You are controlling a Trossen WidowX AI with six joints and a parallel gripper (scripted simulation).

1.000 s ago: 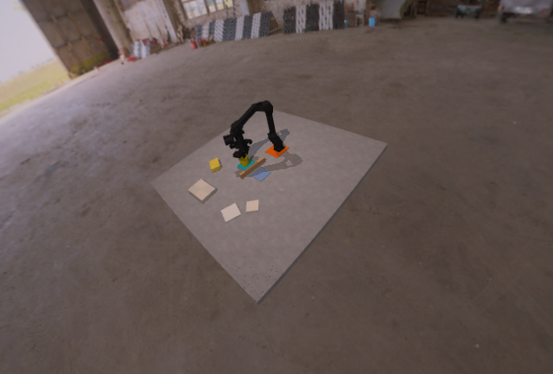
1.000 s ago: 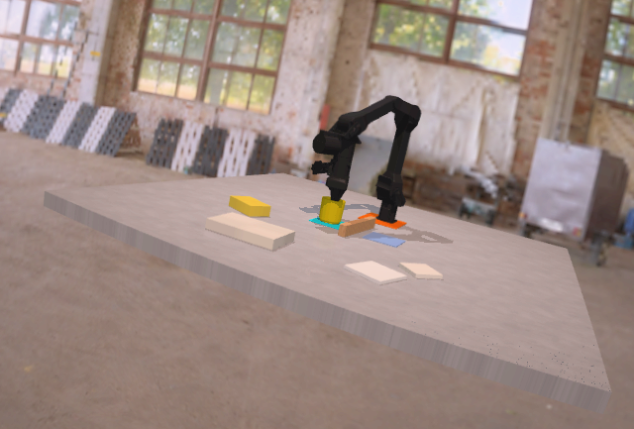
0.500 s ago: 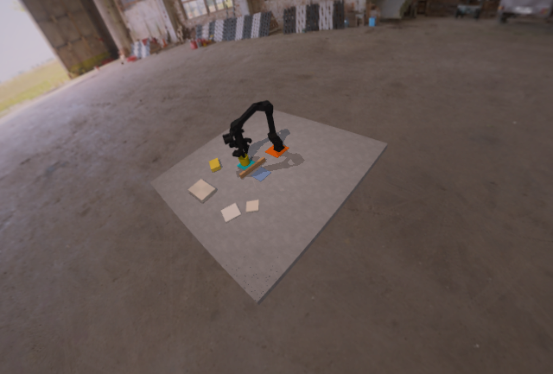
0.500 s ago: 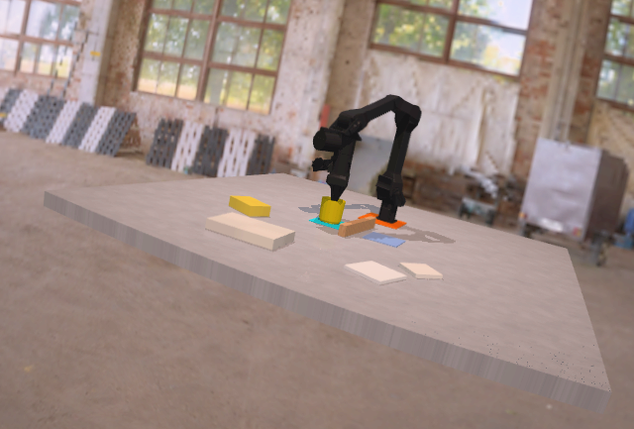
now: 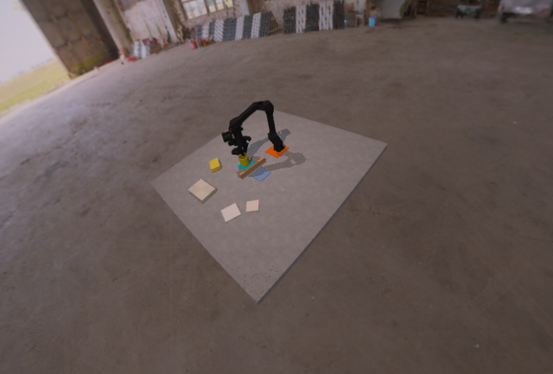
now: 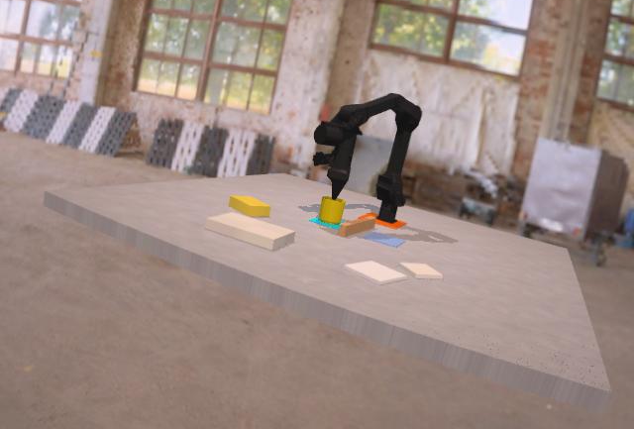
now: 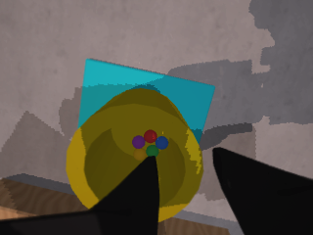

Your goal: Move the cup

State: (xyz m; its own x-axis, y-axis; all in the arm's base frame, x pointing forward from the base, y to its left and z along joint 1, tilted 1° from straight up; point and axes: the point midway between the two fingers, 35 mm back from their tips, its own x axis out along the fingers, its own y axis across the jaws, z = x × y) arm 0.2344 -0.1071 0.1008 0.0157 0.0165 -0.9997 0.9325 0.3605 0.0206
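The yellow cup lies 30 mm below my gripper tip, 20 mm ahead of it and 10 mm to the left of it. The rest, counted from my gripper tip: wooden bar 100 mm to the left, 60 mm below, 30 mm ahead; then cyan pad 80 mm below, 20 mm to the left, 20 mm ahead; then thick beige slab 380 mm ahead, 60 mm below, 30 mm to the right.
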